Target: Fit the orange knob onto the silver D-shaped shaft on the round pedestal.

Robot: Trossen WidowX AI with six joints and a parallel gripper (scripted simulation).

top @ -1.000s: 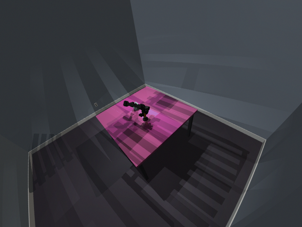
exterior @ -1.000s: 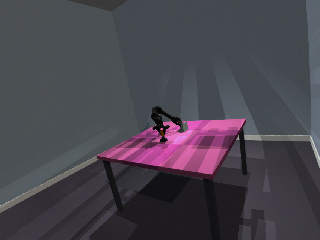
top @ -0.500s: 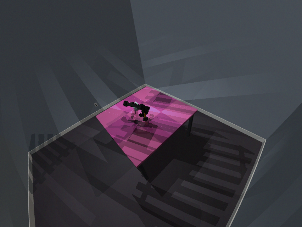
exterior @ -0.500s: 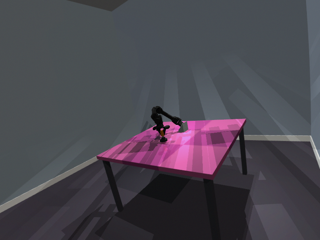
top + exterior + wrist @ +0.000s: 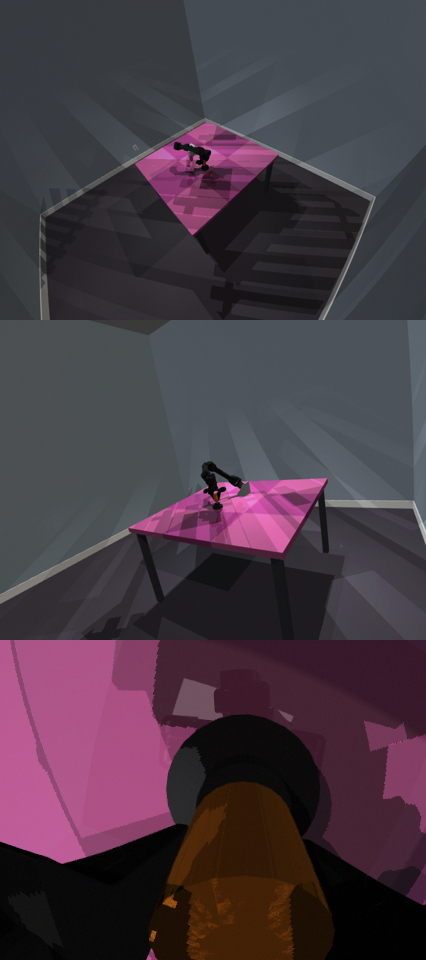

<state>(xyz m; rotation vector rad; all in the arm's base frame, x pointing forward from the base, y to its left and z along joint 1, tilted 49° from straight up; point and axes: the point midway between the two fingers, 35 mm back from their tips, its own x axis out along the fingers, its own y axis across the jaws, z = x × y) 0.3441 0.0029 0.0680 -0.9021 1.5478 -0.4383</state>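
Now: the orange knob 3 cm above my gripper tip. Round my gripper tip: round black pedestal 4 cm below.
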